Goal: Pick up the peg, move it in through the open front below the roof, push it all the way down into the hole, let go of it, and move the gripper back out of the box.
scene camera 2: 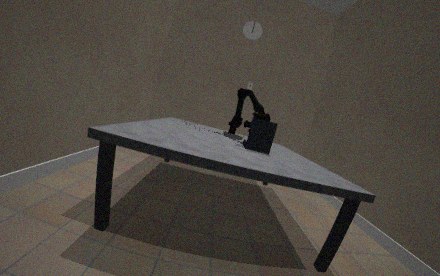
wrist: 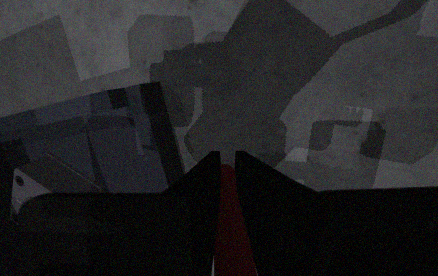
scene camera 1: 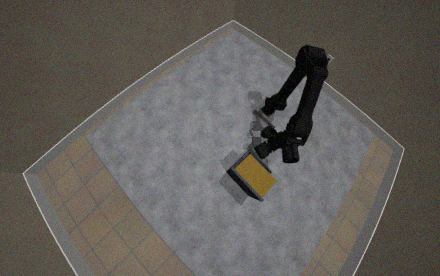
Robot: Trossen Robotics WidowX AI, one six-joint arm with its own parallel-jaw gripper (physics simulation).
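A red peg stands between the two black fingers in the wrist view. My gripper is shut on the peg. The dark blue box with its yellow roof stands on the table; in scene camera 1 the gripper is beside its upper corner, and in the wrist view the box lies left of the fingers. In scene camera 2 the box hides part of the gripper, and the peg does not show. A small dark square shows on the box; I cannot tell whether it is the hole.
The arm rises from its base and bends down toward the box. The grey table carries both. Shadows of the arm fall around the fingers. A pale piece with a dark spot shows at lower left in the wrist view.
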